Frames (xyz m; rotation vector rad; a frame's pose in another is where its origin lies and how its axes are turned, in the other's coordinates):
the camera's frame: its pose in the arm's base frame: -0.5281 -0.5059 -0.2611 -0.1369 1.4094 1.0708
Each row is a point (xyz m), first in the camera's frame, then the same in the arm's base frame.
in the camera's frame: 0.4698 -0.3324 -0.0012
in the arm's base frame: -0.4002 -0.4484 -0.8193
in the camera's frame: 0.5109 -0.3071 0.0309
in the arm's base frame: -0.4019 -0.3922 -0.8333
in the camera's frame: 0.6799 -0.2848 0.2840
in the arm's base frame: -0.2673 -0.1275 -0.9036
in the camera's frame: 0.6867 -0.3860 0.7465
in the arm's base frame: 0.1323 0.1212 -0.8514
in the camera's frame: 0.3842 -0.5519 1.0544
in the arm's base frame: 0.5238 0.0734 -0.6102
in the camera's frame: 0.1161 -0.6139 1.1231
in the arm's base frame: 0.6671 -0.0549 -0.4017
